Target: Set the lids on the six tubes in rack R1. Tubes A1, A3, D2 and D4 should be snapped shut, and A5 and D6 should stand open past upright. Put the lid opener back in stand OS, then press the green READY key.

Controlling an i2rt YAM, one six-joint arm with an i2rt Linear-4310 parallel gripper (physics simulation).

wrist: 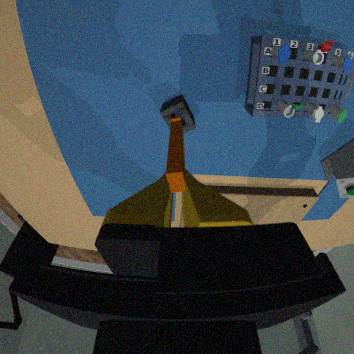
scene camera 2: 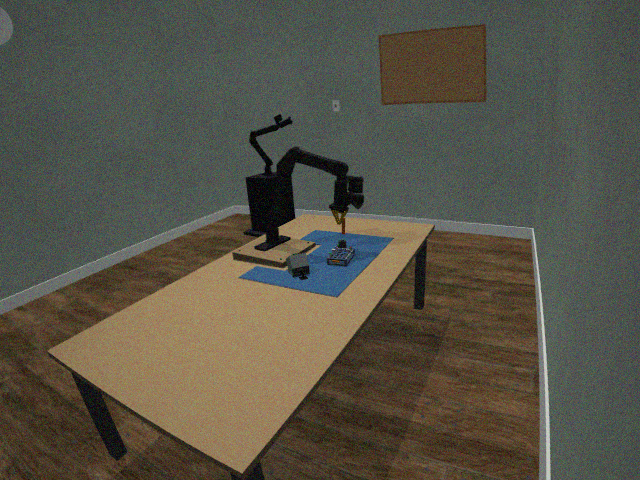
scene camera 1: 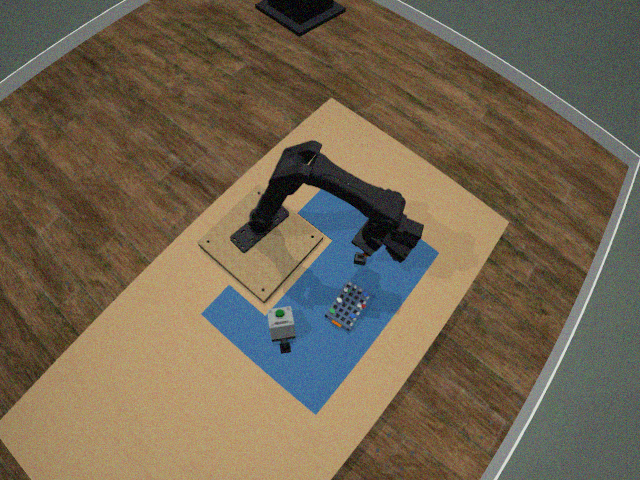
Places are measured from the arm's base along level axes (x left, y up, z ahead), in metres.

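Where they show: gripper, between the fingertips: (wrist: pixel 176 175) (scene camera 2: pixel 339 224) (scene camera 1: pixel 362 245); arm's base, origin of its link: (scene camera 2: pixel 273 243) (scene camera 1: pixel 260 226).
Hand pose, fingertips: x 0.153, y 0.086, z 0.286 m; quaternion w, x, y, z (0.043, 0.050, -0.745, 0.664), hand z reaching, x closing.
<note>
Each offset is from my fingertips to the top centre of the thing. "*": to the spot under its first point. Level surfaces: height alone.
My gripper (wrist: pixel 176 175) (scene camera 1: pixel 367 248) (scene camera 2: pixel 338 213) is shut on the orange lid opener {dx +0.004, dy +0.032, dz +0.022 m} (wrist: pixel 175 147) (scene camera 2: pixel 342 223) and holds it upright. The opener's lower end hangs over the small dark stand OS {dx +0.002, dy -0.081, dz +0.010 m} (wrist: pixel 179 112) (scene camera 1: pixel 359 258) (scene camera 2: pixel 341 242). Rack R1 {dx -0.138, dy -0.049, dz +0.087 m} (wrist: pixel 258 82) (scene camera 1: pixel 349 306) (scene camera 2: pixel 340 255) lies on the blue mat {dy -0.113 m} (scene camera 1: pixel 320 371) to one side. In the wrist view, tube A1 {dx -0.082, dy -0.065, dz +0.102 m} (wrist: pixel 284 53) has a blue lid, tube A3 {* dx -0.123, dy -0.071, dz +0.112 m} (wrist: pixel 318 57) shows a white mouth with its red lid tipped back, and tube D2 {* dx -0.117, dy -0.070, dz +0.050 m} (wrist: pixel 289 111) shows an open mouth with a green lid. The grey box with the green READY key (scene camera 1: pixel 279 312) (wrist: pixel 350 189) stands near the rack.
The arm's base sits on a wooden mounting board (scene camera 1: pixel 269 269) beside the mat. A small dark block {* dx -0.362, dy -0.112, dz +0.045 m} (scene camera 1: pixel 284 349) lies in front of the key box {dx -0.318, dy -0.029, dz -0.012 m} (scene camera 1: pixel 281 326) (scene camera 2: pixel 298 264). A black column with a camera arm (scene camera 2: pixel 263 201) stands behind the table.
</note>
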